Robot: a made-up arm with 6 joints.
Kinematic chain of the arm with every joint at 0, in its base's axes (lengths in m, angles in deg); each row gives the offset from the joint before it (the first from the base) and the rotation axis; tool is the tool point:
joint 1: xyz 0 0 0.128 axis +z
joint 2: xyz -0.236 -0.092 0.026 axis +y
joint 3: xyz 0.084 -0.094 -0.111 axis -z
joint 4: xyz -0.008 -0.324 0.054 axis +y
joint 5: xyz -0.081 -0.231 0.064 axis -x
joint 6: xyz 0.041 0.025 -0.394 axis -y
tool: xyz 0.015 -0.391 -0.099
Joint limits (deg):
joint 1: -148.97..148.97
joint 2: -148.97..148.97
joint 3: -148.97..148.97
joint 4: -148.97..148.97
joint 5: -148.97..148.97
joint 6: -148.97..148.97
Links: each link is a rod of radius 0.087 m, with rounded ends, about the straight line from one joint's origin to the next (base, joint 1, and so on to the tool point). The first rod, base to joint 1, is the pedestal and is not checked.
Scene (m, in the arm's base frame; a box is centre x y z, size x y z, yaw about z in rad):
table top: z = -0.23
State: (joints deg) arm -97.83 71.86 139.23 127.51 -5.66 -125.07
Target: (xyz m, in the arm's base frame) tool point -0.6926 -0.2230 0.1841
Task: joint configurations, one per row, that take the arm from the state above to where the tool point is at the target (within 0.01 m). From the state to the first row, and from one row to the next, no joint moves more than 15 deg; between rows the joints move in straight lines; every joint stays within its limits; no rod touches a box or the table.
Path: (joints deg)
1: -100.72 84.71 125.66 131.09 -7.50 -123.07
2: -103.60 97.56 112.10 134.66 -9.33 -121.08
3: -106.49 110.42 98.53 138.24 -11.17 -119.08
4: -109.38 123.27 84.97 141.82 -13.01 -117.08
5: -112.27 136.12 71.40 145.39 -14.85 -115.08
6: -115.15 148.97 57.83 148.97 -16.68 -113.09

